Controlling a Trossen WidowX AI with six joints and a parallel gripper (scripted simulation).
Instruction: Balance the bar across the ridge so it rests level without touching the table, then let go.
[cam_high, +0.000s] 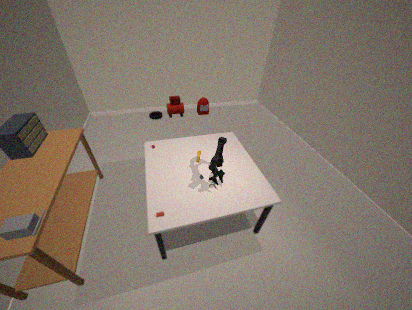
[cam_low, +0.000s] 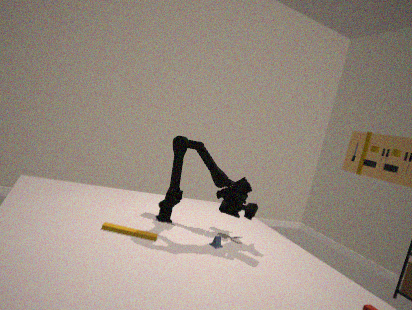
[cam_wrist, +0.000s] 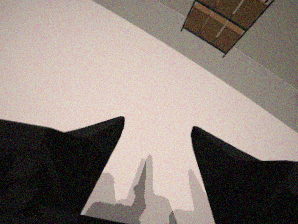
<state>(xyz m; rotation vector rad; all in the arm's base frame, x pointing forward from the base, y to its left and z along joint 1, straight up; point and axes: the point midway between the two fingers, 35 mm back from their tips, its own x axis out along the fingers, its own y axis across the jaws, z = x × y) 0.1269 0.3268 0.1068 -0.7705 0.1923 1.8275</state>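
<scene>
The yellow bar lies 80 mm ahead of my gripper tip, 550 mm to the right of it and 80 mm below it.
</scene>
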